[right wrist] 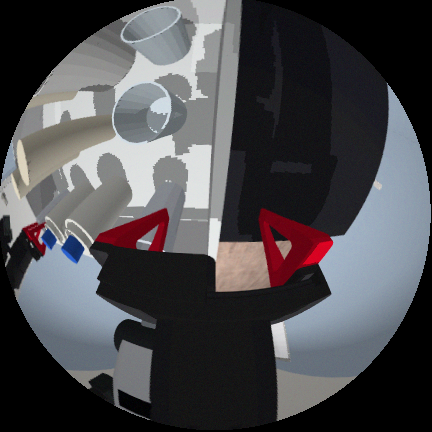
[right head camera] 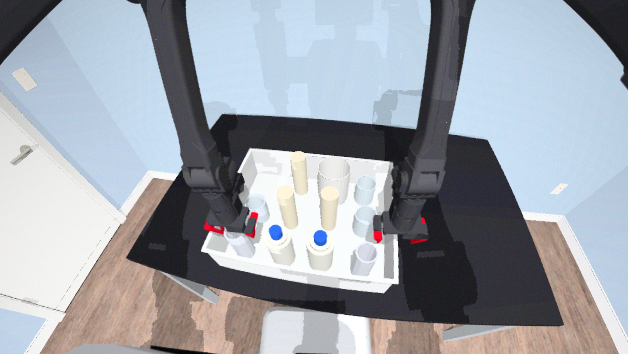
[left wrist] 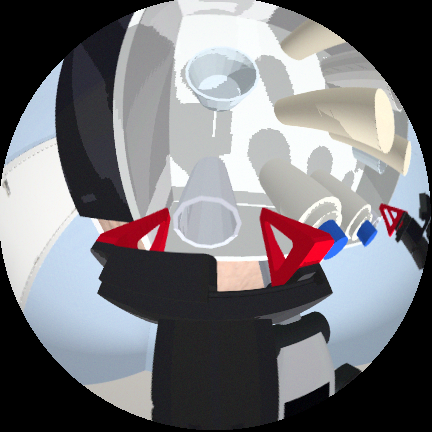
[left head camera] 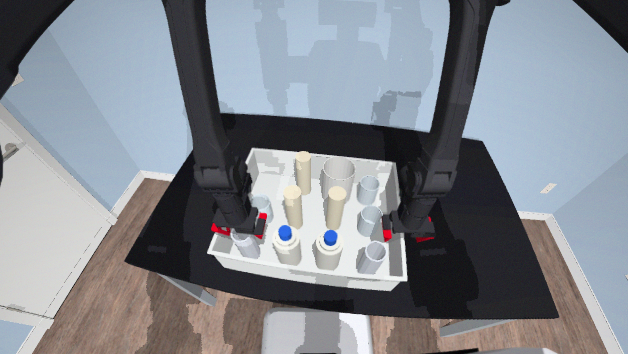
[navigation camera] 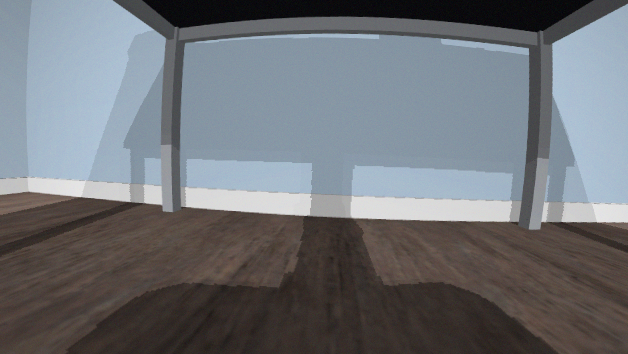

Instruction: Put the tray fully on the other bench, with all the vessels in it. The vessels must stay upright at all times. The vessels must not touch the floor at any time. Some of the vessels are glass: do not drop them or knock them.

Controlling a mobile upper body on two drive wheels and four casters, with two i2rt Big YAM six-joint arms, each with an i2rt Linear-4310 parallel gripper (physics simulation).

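Places are measured from the left arm's base along level axes (x ahead, y left, z up), in metres.
Where they show: left gripper, between the fingertips: (right wrist: 45, 221) (right head camera: 238, 234) (left wrist: 214, 212) (left head camera: 245, 235); right gripper, between the fingertips: (right wrist: 213, 213) (right head camera: 394, 241) (left wrist: 383, 206) (left head camera: 401, 240).
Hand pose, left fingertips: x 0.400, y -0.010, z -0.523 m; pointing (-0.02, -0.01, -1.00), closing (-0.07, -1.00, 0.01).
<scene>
Things, the pixels of their centre, and the offset from my left fingertips. Level surfaces: height alone.
- white tray, middle of its body: (left wrist: 336, 122) (right wrist: 67, 146) (left head camera: 314, 214) (right head camera: 308, 214) 0.113 m ahead, 0.198 m right, 0.060 m down
- black bench, height of its surface: 0.125 m down
- large beaker, middle of its body: (right head camera: 333, 181) (left head camera: 337, 181) 0.244 m ahead, 0.283 m right, 0.049 m down
- wooden floor, height of its surface: 0.887 m down
The white tray (left head camera: 300, 276) (right head camera: 295, 276) (right wrist: 224, 125) stands on a black bench (left head camera: 480, 260) (right head camera: 485, 265). Upright in it are two blue-capped bottles (left head camera: 287, 250) (left head camera: 328, 254), beige cylinders (left head camera: 303, 175) (left head camera: 294, 210) (left head camera: 335, 210), a large beaker (left head camera: 338, 177), small glass beakers (left head camera: 369, 191) (left wrist: 220, 75) (right wrist: 150, 112) and two clear tubes (left head camera: 247, 246) (left head camera: 371, 258). My left gripper (left head camera: 241, 229) (right head camera: 233, 228) (left wrist: 214, 212) is open over the tray's left side; a tube's rim shows between its fingers. My right gripper (left head camera: 406, 236) (right head camera: 398, 237) (right wrist: 213, 213) is open over the right wall.
A light blue wall (left head camera: 345, 75) rises behind the bench. A white door (left head camera: 45, 225) (right head camera: 30, 215) is at the left. In the navigation camera, bench legs (navigation camera: 172, 125) (navigation camera: 536, 140) stand on the wooden floor (navigation camera: 200, 250). The other bench does not show.
</scene>
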